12 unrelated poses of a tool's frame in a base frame.
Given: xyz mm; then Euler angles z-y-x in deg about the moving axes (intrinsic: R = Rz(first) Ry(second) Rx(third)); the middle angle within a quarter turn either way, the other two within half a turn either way.
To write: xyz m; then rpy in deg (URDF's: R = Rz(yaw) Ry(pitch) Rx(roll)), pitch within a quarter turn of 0, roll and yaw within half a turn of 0. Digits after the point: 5 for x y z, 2 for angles.
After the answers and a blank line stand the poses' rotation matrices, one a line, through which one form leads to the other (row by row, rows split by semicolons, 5 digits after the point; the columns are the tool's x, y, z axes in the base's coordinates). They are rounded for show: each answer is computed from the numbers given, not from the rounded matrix.
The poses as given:
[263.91, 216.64, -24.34, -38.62, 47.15, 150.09]
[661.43, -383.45, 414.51, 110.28, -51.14, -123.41]
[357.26, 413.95, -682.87, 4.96, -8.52, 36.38]
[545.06, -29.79, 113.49, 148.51, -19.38, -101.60]
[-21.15, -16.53, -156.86, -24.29, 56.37, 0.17]
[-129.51, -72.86, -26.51, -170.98, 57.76, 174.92]
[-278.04, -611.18, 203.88, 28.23, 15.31, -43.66]
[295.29, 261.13, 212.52, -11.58, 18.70, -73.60]
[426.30, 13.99, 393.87, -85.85, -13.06, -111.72]
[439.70, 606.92, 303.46, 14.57, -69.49, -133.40]
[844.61, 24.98, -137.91, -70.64, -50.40, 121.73]
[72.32, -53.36, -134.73, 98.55, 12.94, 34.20]
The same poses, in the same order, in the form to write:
[0.26391, 0.21664, -0.02434, 150.09, 47.15, -38.62]
[0.66143, -0.38345, 0.41451, -123.41, -51.14, 110.28]
[0.35726, 0.41395, -0.68287, 36.38, -8.52, 4.96]
[0.54506, -0.02979, 0.11349, -101.60, -19.38, 148.51]
[-0.02115, -0.01653, -0.15686, 0.17, 56.37, -24.29]
[-0.12951, -0.07286, -0.02651, 174.92, 57.76, -170.98]
[-0.27804, -0.61118, 0.20388, -43.66, 15.31, 28.23]
[0.29529, 0.26113, 0.21252, -73.60, 18.70, -11.58]
[0.42630, 0.01399, 0.39387, -111.72, -13.06, -85.85]
[0.43970, 0.60692, 0.30346, -133.40, -69.49, 14.57]
[0.84461, 0.02498, -0.13791, 121.73, -50.40, -70.64]
[0.07232, -0.05336, -0.13473, 34.20, 12.94, 98.55]

0.53135 -0.25540 -0.80774; -0.42447 -0.90541 0.00705; -0.73314 0.33912 -0.58950
-0.21747 0.29120 -0.93162; 0.58853 0.80056 0.11285; 0.77868 -0.52374 -0.34547
0.98526 -0.15716 -0.06755; 0.08551 0.79449 -0.60123; 0.14815 0.58659 0.79622
-0.80441 -0.17215 -0.56858; 0.49275 0.34126 -0.80046; 0.33183 -0.92407 -0.18968
0.50480 0.41361 0.75770; -0.22782 0.91045 -0.34521; -0.83263 0.00164 0.55383
-0.52687 -0.23013 0.81820; -0.08364 0.97201 0.21954; -0.84582 0.04724 -0.53137
0.84979 -0.50281 -0.15826; 0.45623 0.55117 0.69862; -0.26404 -0.66588 0.69778
0.92793 -0.24463 0.28125; -0.19014 0.33833 0.92162; -0.32061 -0.90867 0.26744
0.07050 -0.35391 0.93262; -0.97158 -0.23616 -0.01618; 0.22597 -0.90497 -0.36050
0.33910 0.83148 0.44006; 0.08814 -0.49380 0.86510; 0.93661 -0.25457 -0.24074
0.21131 -0.71343 -0.66811; -0.60138 0.44395 -0.66427; 0.77051 0.54215 -0.33523
-0.14490 -0.83660 0.52830; 0.96377 0.00150 0.26672; -0.22393 0.54781 0.80608

